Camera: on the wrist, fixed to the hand. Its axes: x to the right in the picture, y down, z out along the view.
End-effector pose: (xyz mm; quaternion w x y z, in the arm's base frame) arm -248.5 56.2 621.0 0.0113 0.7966 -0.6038 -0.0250
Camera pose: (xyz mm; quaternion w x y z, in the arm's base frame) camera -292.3 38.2 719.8 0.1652 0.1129 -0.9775 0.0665
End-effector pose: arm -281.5 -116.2 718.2 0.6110 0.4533 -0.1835 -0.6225
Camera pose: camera -174.2 -97.1 707.3 0.9174 0.2270 -0.3200 0.0670
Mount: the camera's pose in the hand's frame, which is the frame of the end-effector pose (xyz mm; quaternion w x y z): 2.9 51.7 -96.5 0.6804 -0.0657 0.1445 0.7154
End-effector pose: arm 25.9 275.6 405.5 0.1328 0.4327 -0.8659 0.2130
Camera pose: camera -13.1 347.9 477.9 0.0915 -0.3646 -0.8935 0.2456
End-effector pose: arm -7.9 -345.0 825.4 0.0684 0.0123 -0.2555 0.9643
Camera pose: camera -16.8 -341.4 716.3 0.6056 0.3183 0.2361 -0.6901
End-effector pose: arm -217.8 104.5 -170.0 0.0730 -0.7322 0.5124 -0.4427
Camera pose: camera -322.8 111.6 -139.7 0.2442 -0.0724 0.9121 -0.3211
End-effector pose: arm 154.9 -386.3 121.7 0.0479 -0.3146 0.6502 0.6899
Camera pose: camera 163.9 -484.5 169.3 0.5756 -0.1483 -0.6291 -0.5010
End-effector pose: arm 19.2 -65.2 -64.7 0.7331 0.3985 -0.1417 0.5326
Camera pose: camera -46.8 13.6 -102.4 0.1644 0.0446 -0.3106 0.9352
